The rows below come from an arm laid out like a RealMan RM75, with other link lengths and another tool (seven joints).
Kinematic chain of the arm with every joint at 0, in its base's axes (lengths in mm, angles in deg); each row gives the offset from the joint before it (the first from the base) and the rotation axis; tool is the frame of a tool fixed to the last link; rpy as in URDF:
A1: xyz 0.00 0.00 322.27 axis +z
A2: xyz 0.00 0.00 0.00 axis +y
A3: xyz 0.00 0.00 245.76 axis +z
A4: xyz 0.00 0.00 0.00 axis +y
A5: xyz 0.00 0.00 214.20 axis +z
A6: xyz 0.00 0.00 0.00 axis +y
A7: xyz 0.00 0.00 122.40 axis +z
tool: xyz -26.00 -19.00 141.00 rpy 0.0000 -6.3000 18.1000
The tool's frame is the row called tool.
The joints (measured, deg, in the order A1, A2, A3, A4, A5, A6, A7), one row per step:
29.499 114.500 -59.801 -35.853 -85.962 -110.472 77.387
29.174 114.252 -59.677 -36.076 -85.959 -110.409 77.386
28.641 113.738 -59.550 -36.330 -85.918 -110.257 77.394
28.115 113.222 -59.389 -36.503 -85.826 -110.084 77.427
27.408 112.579 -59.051 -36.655 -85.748 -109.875 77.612
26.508 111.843 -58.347 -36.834 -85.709 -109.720 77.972
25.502 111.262 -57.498 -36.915 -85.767 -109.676 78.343
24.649 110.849 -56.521 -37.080 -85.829 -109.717 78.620
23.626 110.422 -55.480 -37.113 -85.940 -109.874 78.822
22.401 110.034 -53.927 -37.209 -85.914 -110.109 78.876
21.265 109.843 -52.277 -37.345 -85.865 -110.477 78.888
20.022 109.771 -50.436 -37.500 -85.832 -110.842 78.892
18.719 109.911 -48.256 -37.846 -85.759 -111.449 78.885
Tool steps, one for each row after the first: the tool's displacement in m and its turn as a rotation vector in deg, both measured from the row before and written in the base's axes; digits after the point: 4 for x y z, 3 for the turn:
0.0025 0.0008 0.0017 0.386 -0.243 -0.242
0.0047 0.0015 0.0029 0.600 -0.490 -0.494
0.0047 0.0017 0.0031 0.600 -0.424 -0.595
0.0065 0.0023 0.0042 0.693 -0.484 -0.988
0.0080 0.0028 0.0059 0.867 -0.432 -1.379
0.0083 0.0018 0.0056 0.737 -0.244 -1.543
0.0066 0.0016 0.0056 0.827 -0.056 -1.242
0.0078 0.0005 0.0057 0.777 -0.005 -1.402
0.0084 0.0009 0.0083 1.378 0.297 -1.561
0.0069 0.0002 0.0081 1.385 0.527 -1.341
0.0073 -0.0002 0.0084 1.533 0.639 -1.488
0.0064 -0.0011 0.0094 1.773 0.920 -1.333

